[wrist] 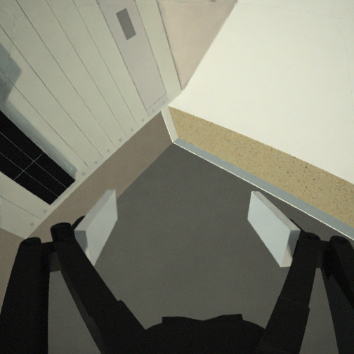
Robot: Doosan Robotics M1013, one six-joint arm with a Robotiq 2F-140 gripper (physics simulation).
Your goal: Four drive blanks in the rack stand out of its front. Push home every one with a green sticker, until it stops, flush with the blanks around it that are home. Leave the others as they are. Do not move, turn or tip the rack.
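My gripper (183, 205) is open and empty, its two pale pads wide apart in the lower half of the wrist view. Between and beyond the pads lies a dark grey surface (175, 172), well apart from them. No drive blank with a green sticker shows in this view. I cannot make out the rack or any blank standing out of its front, so where the gripper is relative to them cannot be told.
A pale panelled surface (62, 67) with long seams fills the upper left, with a black gridded area (32, 162) in it. A brown strip (137, 152) runs along its edge. A speckled tan band (250, 154) and a large whitish surface (280, 75) lie at the right.
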